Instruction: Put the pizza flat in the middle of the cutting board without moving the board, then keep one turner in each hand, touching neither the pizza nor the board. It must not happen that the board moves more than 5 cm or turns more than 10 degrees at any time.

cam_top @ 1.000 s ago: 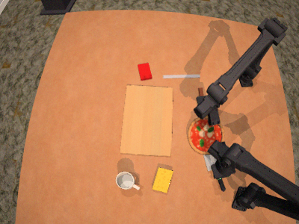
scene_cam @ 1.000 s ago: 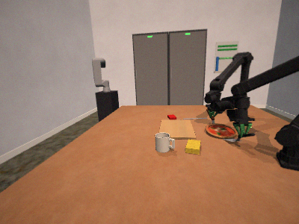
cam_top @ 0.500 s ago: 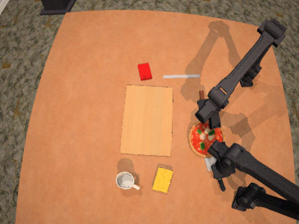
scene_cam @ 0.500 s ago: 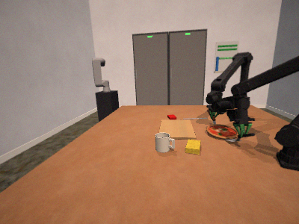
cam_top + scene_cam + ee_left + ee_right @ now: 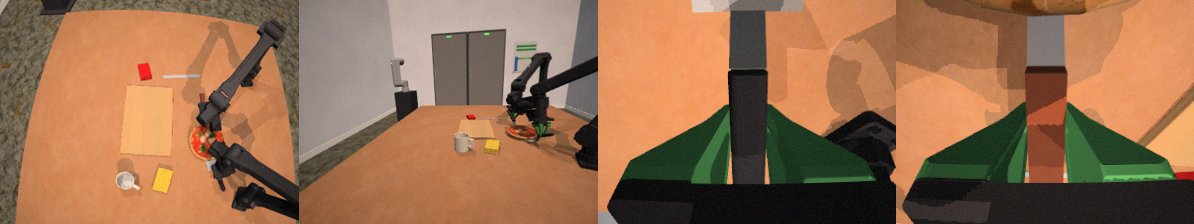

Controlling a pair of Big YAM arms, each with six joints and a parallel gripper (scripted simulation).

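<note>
My right gripper is now 13 cm to the right of the pizza, 5 cm above it and 4 cm past it. Also, from my right hand: wooden cutting board: 27 cm ahead, 7 cm below, 6 cm to the left; thin grey strip: 22 cm to the right, 12 cm ahead, 8 cm below; brown-handled turner: 3 cm to the left, 2 cm below, 1 cm behind.
</note>
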